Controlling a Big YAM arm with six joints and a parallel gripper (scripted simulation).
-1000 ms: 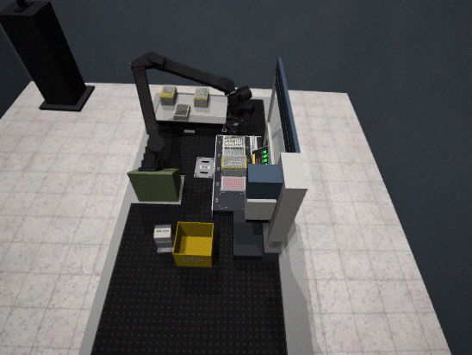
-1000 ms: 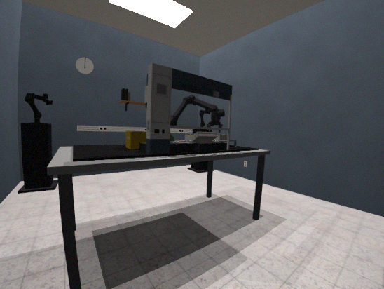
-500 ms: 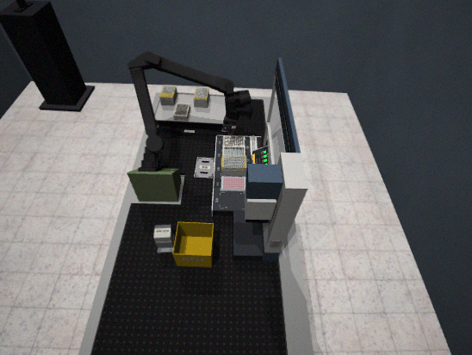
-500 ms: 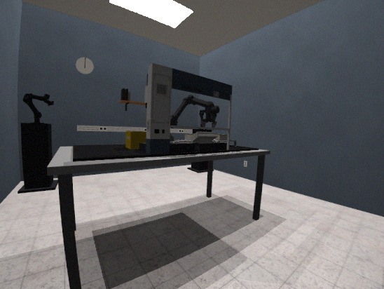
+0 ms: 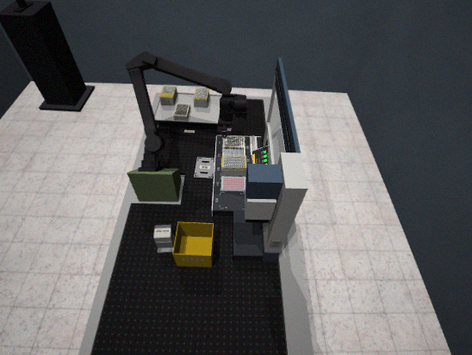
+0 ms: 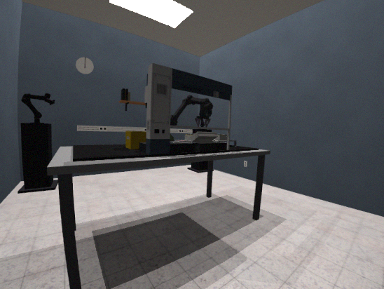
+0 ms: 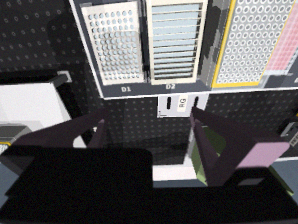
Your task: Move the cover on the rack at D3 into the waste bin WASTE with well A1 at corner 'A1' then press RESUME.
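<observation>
The clear cover is 6 cm ahead of my hand, 14 cm to the right of it and 8 cm below it. Also, from my hand: shelf unit: 24 cm behind, 36 cm to the left, 14 cm below; then yellow-framed tip rack: 6 cm ahead, 14 cm to the right, 10 cm below; then pink plate: 6 cm ahead, 24 cm to the right, 14 cm below.
</observation>
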